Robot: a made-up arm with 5 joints.
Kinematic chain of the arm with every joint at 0, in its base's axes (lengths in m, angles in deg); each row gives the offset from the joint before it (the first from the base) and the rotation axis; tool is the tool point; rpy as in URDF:
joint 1: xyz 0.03 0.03 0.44 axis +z
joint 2: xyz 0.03 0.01 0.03 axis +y
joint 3: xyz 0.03 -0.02 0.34 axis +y
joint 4: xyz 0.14 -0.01 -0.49 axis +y
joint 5: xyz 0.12 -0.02 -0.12 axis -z
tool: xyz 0.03 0.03 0 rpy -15.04 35.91 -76.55
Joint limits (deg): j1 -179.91..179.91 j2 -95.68..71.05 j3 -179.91..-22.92 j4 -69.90..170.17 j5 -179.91..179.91
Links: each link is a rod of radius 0.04 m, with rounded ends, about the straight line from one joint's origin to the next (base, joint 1, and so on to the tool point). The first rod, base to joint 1, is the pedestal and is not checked.
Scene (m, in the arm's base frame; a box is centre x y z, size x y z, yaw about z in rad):
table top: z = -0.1
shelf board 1: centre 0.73 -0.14 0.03 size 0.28 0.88 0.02 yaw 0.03
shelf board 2: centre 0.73 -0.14 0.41 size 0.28 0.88 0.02 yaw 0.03
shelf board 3: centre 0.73 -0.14 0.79 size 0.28 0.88 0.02 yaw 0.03
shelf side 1: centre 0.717 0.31 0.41 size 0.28 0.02 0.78 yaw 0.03
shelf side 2: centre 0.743 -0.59 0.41 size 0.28 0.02 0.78 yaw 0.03
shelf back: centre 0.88 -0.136 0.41 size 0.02 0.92 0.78 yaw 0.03
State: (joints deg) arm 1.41 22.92 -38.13 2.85 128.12
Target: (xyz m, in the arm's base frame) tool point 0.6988 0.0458 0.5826
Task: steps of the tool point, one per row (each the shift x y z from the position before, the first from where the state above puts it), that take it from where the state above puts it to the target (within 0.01 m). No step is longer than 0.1 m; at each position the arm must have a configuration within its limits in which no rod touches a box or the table.
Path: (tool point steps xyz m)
1: -0.0479 -0.0021 -0.0019
2: -0.0542 -0.0016 -0.0002
3: -0.0587 -0.0011 0.0021
4: 0.0228 0.0230 0.0878
5: 0.0023 0.0228 0.0883
6: -0.0173 0.0199 0.0847
7: -0.0350 0.0146 0.0769
8: 0.0501 0.0047 0.0070
9: 0.0485 0.0035 0.0049
10: 0.0457 0.0021 0.0024
11: 0.0417 0.0006 -0.0010
12: 0.0367 -0.0009 -0.0045
13: 0.0307 -0.0024 -0.0088

